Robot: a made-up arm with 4 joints.
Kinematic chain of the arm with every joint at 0, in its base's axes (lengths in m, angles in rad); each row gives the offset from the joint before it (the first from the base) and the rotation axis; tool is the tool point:
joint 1: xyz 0 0 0.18 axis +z
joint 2: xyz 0.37 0 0.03 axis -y
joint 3: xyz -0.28 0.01 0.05 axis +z
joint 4: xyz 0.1 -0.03 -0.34 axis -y
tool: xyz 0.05 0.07 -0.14
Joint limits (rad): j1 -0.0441..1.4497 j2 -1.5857..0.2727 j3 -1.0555..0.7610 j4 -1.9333..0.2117
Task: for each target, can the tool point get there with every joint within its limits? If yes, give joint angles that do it. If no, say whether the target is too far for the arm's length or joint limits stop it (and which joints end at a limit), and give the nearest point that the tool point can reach.
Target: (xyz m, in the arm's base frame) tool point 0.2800 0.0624 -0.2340
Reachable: yes | joints 0.3141 0.1134 -0.5180 -0.0343
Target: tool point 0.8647 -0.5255 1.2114
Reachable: no: too far | nearest point 0.0882 0.0015 0.5570 | short by 1.144 m
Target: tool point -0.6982 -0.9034 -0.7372
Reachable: no: too far | nearest point -0.1049 -0.0277 -0.0776 | short by 1.247 m
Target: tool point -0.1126 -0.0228 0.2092
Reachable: yes | joints 0.5034 -0.8162 0.3682 -1.4985
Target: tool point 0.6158 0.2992 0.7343
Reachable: no: joint limits stop it (at a limit: joint 1, joint 2, joint 4) | nearest point 0.0902 0.0556 0.5331 | short by 0.613 m
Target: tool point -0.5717 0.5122 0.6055
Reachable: no: joint limits stop it (at a limit: joint 2, joint 3, joint 4) | nearest point -0.1249 0.1119 0.3947 | short by 0.636 m
